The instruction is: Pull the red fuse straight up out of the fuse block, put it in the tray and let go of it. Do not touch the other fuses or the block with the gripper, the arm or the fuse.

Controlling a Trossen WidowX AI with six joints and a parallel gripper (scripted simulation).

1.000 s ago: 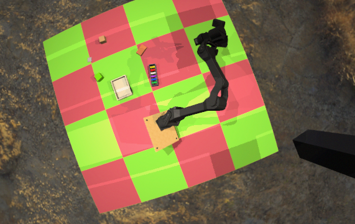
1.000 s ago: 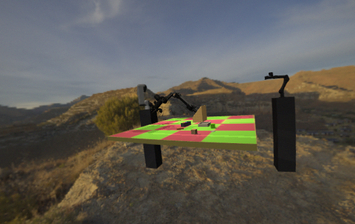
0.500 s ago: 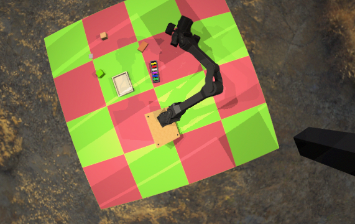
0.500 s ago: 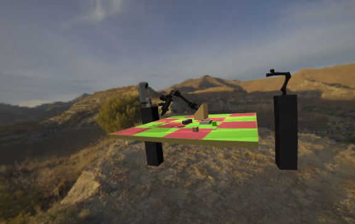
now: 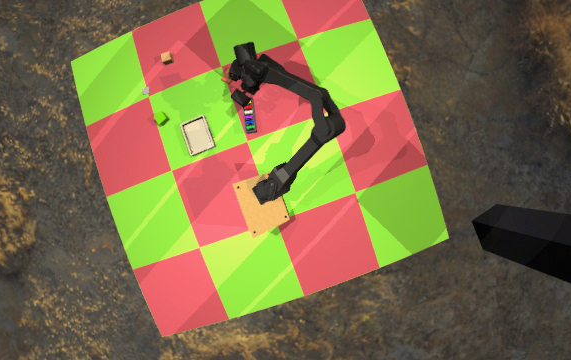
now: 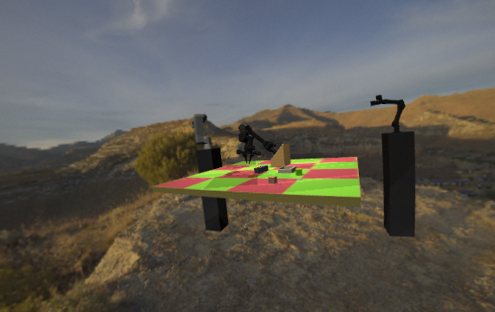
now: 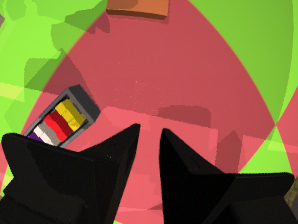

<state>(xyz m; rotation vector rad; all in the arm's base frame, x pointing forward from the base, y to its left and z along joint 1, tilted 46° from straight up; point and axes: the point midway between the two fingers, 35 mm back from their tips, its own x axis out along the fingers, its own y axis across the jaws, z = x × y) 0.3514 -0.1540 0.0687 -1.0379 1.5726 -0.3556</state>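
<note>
The yellow fuse is 40 mm behind my gripper tip, 60 mm to the left of it and 60 mm below it. The rest, counted from my gripper tip: white fuse (80 mm behind, 70 mm to the left, 60 mm below); then red fuse (60 mm behind, 70 mm to the left, 60 mm below); then purple fuse (90 mm behind, 80 mm to the left, 60 mm below).
</note>
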